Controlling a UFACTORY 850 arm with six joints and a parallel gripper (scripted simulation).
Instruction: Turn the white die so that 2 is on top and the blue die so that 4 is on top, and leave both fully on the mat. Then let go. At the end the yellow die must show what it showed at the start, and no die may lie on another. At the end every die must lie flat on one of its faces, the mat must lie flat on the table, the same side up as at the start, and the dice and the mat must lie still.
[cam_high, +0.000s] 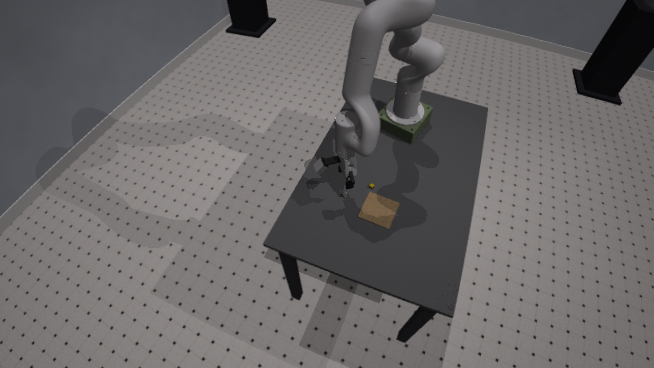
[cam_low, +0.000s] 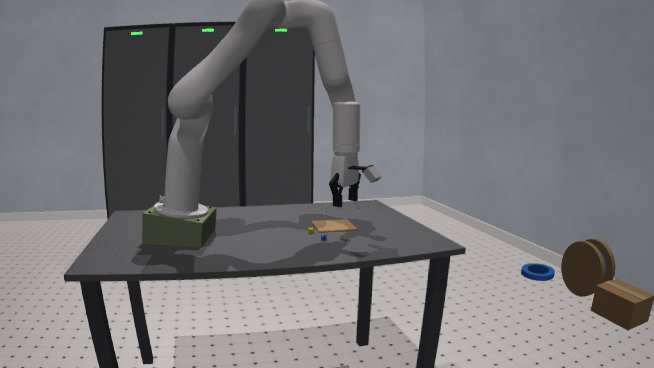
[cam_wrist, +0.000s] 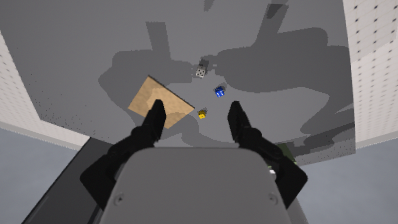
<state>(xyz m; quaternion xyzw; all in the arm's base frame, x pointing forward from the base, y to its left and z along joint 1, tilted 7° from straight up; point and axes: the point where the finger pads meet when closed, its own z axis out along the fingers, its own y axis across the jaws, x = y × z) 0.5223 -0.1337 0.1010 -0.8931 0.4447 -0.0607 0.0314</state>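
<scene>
Right now the white die is 12 cm below my hand. From my hand the other things lie so: blue die: 12 cm below, 7 cm behind, 1 cm to the left; then yellow die: 12 cm below, 10 cm to the left, 9 cm behind; then tan mat: 16 cm to the left, 13 cm below, 2 cm ahead.
</scene>
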